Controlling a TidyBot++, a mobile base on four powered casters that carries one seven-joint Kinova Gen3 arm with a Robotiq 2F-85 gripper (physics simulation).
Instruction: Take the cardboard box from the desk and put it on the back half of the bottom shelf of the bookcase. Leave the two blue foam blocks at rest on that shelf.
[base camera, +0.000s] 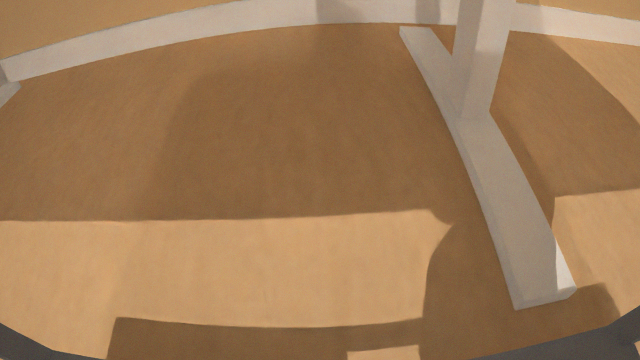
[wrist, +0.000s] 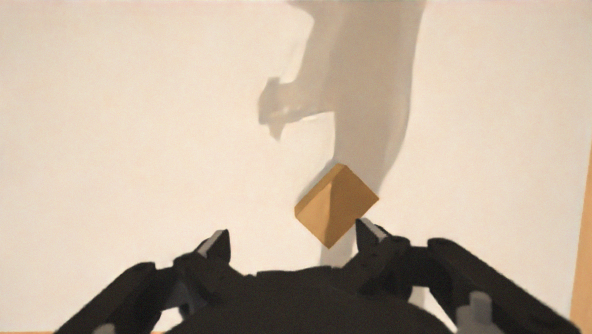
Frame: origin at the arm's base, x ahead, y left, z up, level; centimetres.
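Seen in the pictures: gripper, fingertip midpoint: (wrist: 293, 237).
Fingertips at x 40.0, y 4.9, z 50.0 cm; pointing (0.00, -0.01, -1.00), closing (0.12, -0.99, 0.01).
Observation:
A point is followed by its place in that frame.
The cardboard box (wrist: 337, 205) {x 39.4, y -0.9, z 37.3 cm} sits on the white desk (wrist: 150, 125) {x 48.5, y 24.6, z 32.3 cm} in the wrist view, turned at an angle, with its near corner toward the gripper. My gripper (wrist: 293, 237) {x 40.0, y 4.9, z 50.0 cm} is open above the desk, with nothing between its fingers. The box is beyond the fingertips and right of the middle between them, close to the line of the right fingertip; the height gap cannot be told. The bookcase and the two blue foam blocks do not show in these views.
A white desk leg with a long foot (base camera: 500, 190) stands on the floor at the right in the base camera view. A white skirting strip (base camera: 200, 27) {x 98.9, y 30.9, z -36.4 cm} runs along the wall behind. Part of another white foot (base camera: 7, 92) shows at the left edge.

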